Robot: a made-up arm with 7 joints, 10 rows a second.
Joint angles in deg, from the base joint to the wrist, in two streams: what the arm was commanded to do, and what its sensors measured. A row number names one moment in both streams.
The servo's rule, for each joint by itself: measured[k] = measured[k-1] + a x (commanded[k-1-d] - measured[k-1]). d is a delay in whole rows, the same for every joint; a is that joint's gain. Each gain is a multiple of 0.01, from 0.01 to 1. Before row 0 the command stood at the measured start. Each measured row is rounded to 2 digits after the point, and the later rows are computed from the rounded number. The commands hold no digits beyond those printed.
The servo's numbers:
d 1
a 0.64 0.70 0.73 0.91 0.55 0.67 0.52
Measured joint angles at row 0:
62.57, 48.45, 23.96, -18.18, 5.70, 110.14, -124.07
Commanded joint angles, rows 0 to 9:
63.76, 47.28, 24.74, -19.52, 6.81, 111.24, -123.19
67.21, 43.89, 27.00, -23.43, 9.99, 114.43, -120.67
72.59, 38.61, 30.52, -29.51, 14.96, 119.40, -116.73
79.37, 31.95, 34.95, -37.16, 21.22, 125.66, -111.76
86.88, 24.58, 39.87, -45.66, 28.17, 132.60, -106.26
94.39, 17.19, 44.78, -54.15, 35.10, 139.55, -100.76
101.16, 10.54, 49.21, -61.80, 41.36, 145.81, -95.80
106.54, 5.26, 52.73, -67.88, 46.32, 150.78, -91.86
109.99, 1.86, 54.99, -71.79, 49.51, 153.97, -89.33
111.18, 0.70, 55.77, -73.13, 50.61, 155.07, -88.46
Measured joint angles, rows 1 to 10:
62.57, 48.45, 23.96, -18.18, 5.70, 110.14, -124.07
63.33, 47.63, 24.53, -19.40, 6.31, 110.88, -123.61
65.81, 45.01, 26.33, -23.07, 8.33, 113.26, -122.08
70.15, 40.53, 29.39, -28.93, 11.98, 117.37, -119.30
76.05, 34.52, 33.45, -36.42, 17.06, 122.92, -115.38
82.98, 27.56, 38.14, -44.83, 23.17, 129.41, -110.64
90.28, 20.30, 42.99, -53.31, 29.73, 136.20, -105.50
97.24, 13.47, 47.53, -61.04, 36.13, 142.64, -100.46
103.19, 7.72, 51.33, -67.26, 41.73, 148.09, -95.99
107.54, 3.62, 54.00, -71.38, 46.01, 152.03, -92.53

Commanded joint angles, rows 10 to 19:
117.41, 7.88, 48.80, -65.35, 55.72, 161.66, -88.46
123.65, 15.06, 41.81, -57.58, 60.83, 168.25, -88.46
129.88, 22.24, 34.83, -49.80, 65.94, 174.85, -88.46
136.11, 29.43, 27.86, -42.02, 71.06, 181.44, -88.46
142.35, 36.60, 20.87, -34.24, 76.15, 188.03, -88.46
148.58, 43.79, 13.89, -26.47, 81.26, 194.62, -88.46
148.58, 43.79, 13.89, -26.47, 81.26, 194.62, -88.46
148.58, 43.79, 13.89, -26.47, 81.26, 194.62, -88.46
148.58, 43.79, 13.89, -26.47, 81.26, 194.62, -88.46
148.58, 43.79, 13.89, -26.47, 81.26, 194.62, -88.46
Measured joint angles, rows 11 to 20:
109.87, 1.58, 55.29, -72.97, 48.54, 154.07, -90.41
114.70, 5.99, 50.55, -66.04, 52.49, 159.16, -89.40
120.43, 12.34, 44.17, -58.34, 57.08, 165.25, -88.91
126.48, 19.27, 37.35, -50.57, 61.95, 171.68, -88.68
132.64, 26.38, 30.42, -42.79, 66.96, 178.22, -88.57
138.85, 33.53, 23.45, -35.01, 72.01, 184.79, -88.51
145.08, 40.71, 16.47, -27.24, 77.10, 191.38, -88.48
147.32, 42.87, 14.59, -26.54, 79.39, 193.55, -88.47
148.13, 43.51, 14.08, -26.48, 80.42, 194.27, -88.46
148.42, 43.71, 13.94, -26.47, 80.88, 194.50, -88.46

